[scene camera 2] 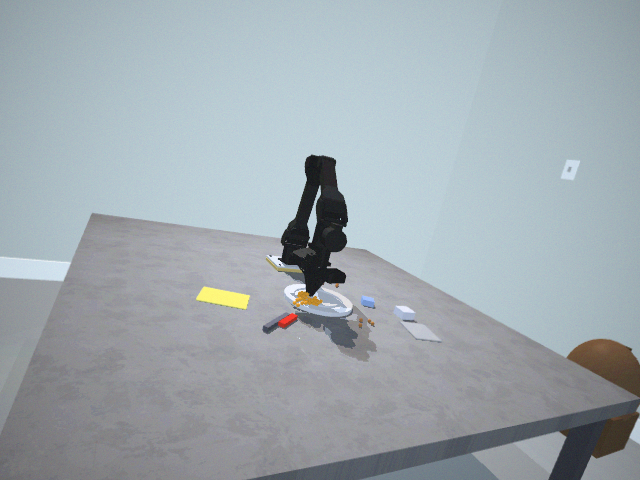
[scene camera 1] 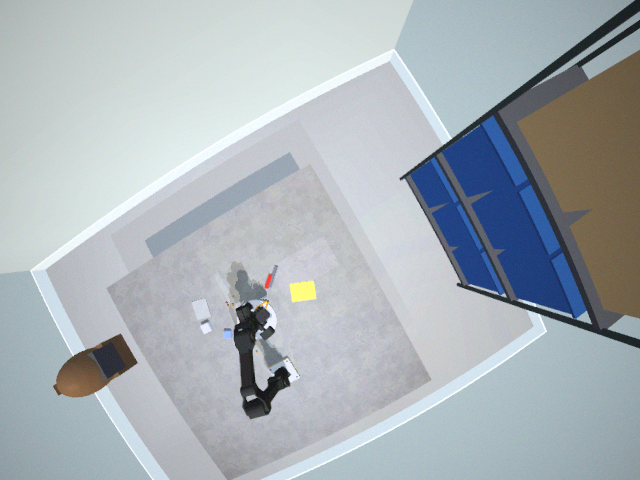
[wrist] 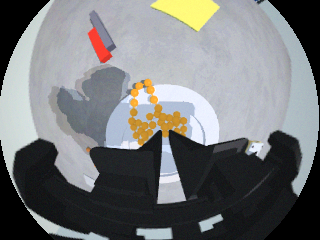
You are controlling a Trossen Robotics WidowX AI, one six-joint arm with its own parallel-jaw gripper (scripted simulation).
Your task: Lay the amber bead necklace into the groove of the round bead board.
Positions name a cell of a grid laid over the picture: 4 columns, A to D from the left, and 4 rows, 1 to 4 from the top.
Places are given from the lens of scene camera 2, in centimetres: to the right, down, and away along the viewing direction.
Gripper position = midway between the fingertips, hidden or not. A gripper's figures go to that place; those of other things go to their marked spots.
my gripper (scene camera 2: B3): -3, 16, 104
yellow card (scene camera 2: B3): -27, 14, 92
